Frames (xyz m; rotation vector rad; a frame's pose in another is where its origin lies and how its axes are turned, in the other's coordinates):
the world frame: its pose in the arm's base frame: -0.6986 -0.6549 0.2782 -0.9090 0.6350 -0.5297
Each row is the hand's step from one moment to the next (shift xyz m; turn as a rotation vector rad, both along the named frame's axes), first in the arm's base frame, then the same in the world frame.
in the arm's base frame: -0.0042 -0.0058 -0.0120 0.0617 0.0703 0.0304
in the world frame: 0.0042 0.0065 -0.0116 -0.0116 0.0197 0.0956
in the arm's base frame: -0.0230 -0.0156 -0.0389 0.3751 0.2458 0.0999
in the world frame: 0.0049 0.0214 -0.0425 0.0725 0.0987 0.4428
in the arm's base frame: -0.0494 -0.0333 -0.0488 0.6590 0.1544 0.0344
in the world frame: 0.0009 0.0166 -0.0752 0.3493 0.1503 0.5610
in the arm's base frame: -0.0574 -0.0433 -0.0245 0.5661 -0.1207 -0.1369
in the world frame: -0.0048 -0.0102 -0.0751 0.5130 0.1398 0.2665
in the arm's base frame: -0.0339 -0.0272 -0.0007 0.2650 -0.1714 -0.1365
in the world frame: -0.0055 -0.0185 -0.0389 0.3359 0.0677 0.0285
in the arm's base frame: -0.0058 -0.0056 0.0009 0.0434 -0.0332 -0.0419
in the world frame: -0.0006 -0.0045 -0.0067 0.0638 0.0250 -0.0071
